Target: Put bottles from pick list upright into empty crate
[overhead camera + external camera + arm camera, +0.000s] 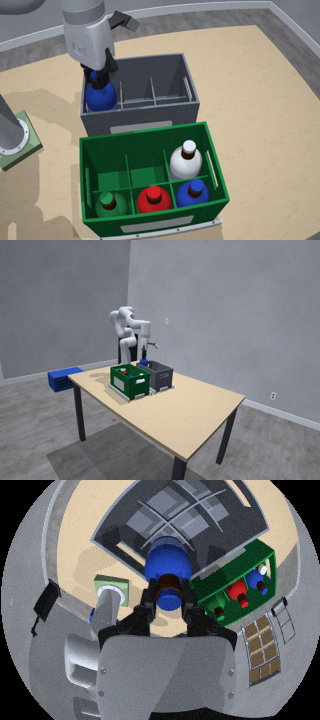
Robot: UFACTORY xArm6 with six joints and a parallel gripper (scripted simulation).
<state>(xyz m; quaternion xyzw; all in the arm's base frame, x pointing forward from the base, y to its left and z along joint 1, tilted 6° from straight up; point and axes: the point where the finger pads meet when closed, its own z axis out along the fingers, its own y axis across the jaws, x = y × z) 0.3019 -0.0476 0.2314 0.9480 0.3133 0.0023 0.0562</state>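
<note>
My gripper is now 9 cm short of the grey crate, 3 cm to the right of it and 16 cm above it. From my hand the other things lie so: green crate: 5 cm ahead, 21 cm to the right, 16 cm below; white-label bottle: 15 cm ahead, 17 cm to the right, 16 cm below; green bottle: 4 cm behind, 24 cm to the right, 16 cm below.
</note>
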